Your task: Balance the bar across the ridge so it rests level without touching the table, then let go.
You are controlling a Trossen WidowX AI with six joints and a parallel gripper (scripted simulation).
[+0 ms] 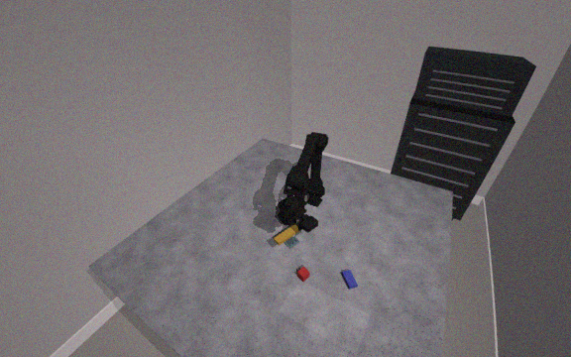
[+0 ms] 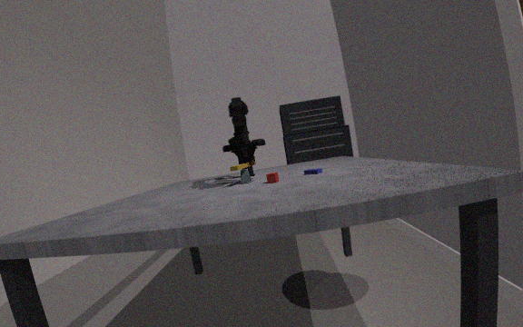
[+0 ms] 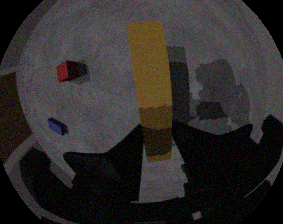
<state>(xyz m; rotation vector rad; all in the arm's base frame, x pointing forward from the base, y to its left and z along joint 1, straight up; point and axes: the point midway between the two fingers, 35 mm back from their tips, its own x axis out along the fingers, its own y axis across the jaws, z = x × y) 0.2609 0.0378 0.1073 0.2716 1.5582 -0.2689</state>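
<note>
The yellow bar lies 30 mm ahead of my gripper tip and 10 mm to the right of it. The rest, counted from my gripper tip: red cube (150 mm ahead, 110 mm to the left, 60 mm below); blue block (270 mm to the left, 80 mm ahead, 60 mm below).
</note>
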